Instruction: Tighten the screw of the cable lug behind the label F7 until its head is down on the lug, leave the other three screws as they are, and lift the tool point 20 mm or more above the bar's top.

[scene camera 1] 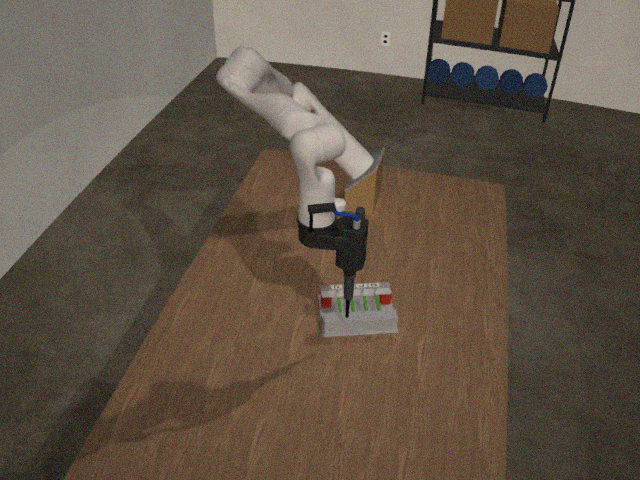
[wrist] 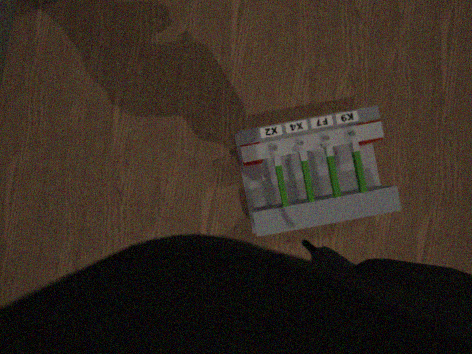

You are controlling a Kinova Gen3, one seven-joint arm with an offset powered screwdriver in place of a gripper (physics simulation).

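Pixels of known places: end effector, tool point: (scene camera 1: 346, 317) (wrist: 304, 242); arm's base, origin of the base link: (scene camera 1: 362, 168).
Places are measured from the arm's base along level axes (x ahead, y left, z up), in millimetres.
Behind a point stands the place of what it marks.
The terminal block (scene camera 1: 364, 325) {x 547, y 118, z -87 mm} (wrist: 325, 215) {x 540, y 104, z -68 mm} lies on the table with a pale bar, red end parts and green-sleeved cables. In the wrist view, the label F7 (wrist: 321, 122) {x 427, y 85, z -74 mm} is third from the left, between X4 (wrist: 296, 125) {x 436, y 55, z -74 mm} and K9 (wrist: 347, 118) {x 418, y 116, z -74 mm}; X2 (wrist: 271, 131) {x 448, y 25, z -74 mm} is at the left. The F7 screw (wrist: 325, 138) {x 448, y 91, z -67 mm} is a small blurred grey spot; its head height cannot be told. My screwdriver (scene camera 1: 346, 315) {x 572, y 77, z -35 mm} (wrist: 306, 243) {x 568, y 75, z -27 mm} points down, its tip overlapping the block's left half in the scene view. In the wrist view the tip shows off the block's near wall, apart from the screws. It has no fingers.
The wooden table (scene camera 1: 439, 361) {x 589, y 310, z -116 mm} (wrist: 125, 200) {x 567, y -166, z -116 mm} carries the block and the arm's wedge-shaped base (scene camera 1: 361, 193) {x 74, y 14, z -41 mm} behind it. The white arm (scene camera 1: 315, 144) {x 592, y 3, z 419 mm} reaches over from the back left. A shelf rack (scene camera 1: 522, 51) with boxes and blue rolls stands at the far wall.
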